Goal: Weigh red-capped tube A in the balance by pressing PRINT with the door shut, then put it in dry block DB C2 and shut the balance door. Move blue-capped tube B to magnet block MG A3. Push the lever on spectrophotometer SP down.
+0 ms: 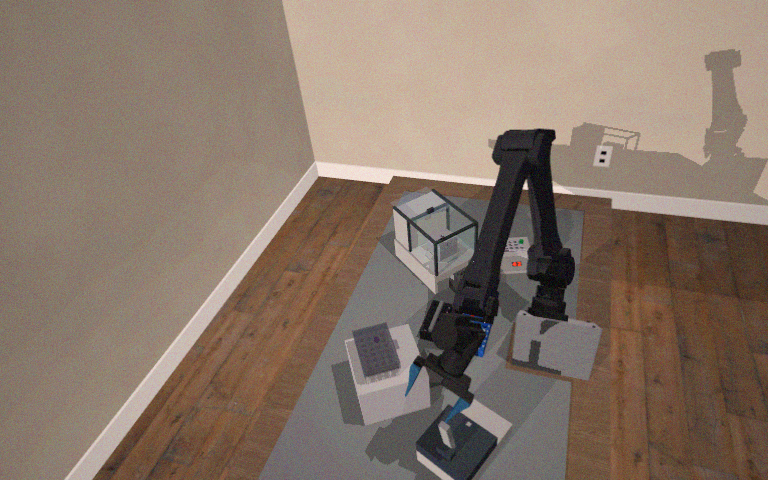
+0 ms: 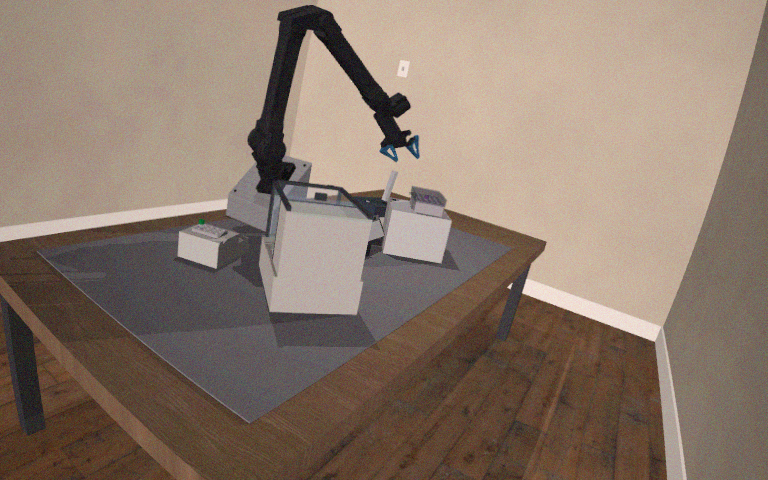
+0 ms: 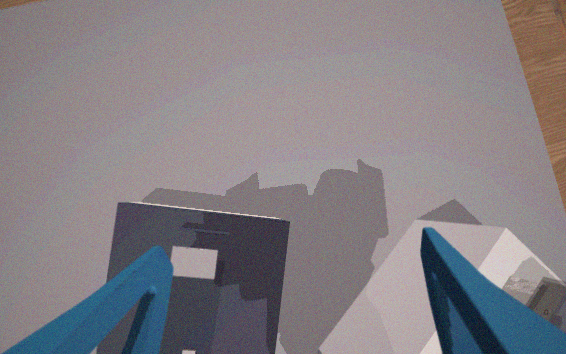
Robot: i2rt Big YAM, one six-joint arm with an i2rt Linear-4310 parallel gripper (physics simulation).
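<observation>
The spectrophotometer [image 1: 467,444] [image 3: 245,255] has a dark top and a pale lever [image 1: 446,434] [image 2: 390,185] [image 3: 194,262] that stands raised. My gripper [image 1: 427,408] [image 2: 406,159] [image 3: 287,248] is open and empty. It hangs above the lever, with its fingertips spread over the gap between the spectrophotometer and a white box. The glass-walled balance [image 1: 416,264] [image 2: 322,260] stands farther back; I cannot tell its door's position. A blue rack [image 1: 483,341] and a black block [image 1: 434,321] are partly hidden behind the arm. Tubes A and B cannot be made out.
The white box [image 1: 393,401] [image 2: 416,232] [image 3: 400,280] carries a grey block with wells [image 1: 376,350] [image 2: 427,198]. A small keypad unit [image 1: 515,254] [image 2: 198,246] with a green button stands beside the balance. The arm's grey base [image 1: 557,348] [image 2: 243,203] stands at the table's side.
</observation>
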